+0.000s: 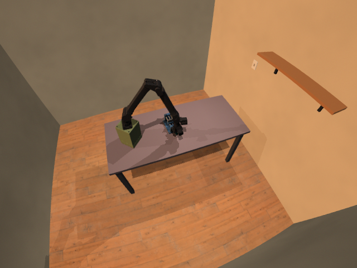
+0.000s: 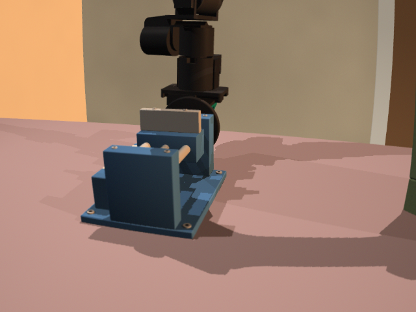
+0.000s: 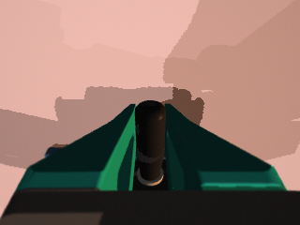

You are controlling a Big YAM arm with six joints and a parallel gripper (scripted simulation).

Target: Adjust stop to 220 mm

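My gripper is now 1 cm to the right of the black crank handle. Also, from my hand: grey stop plate 14 cm to the left, 5 cm above.
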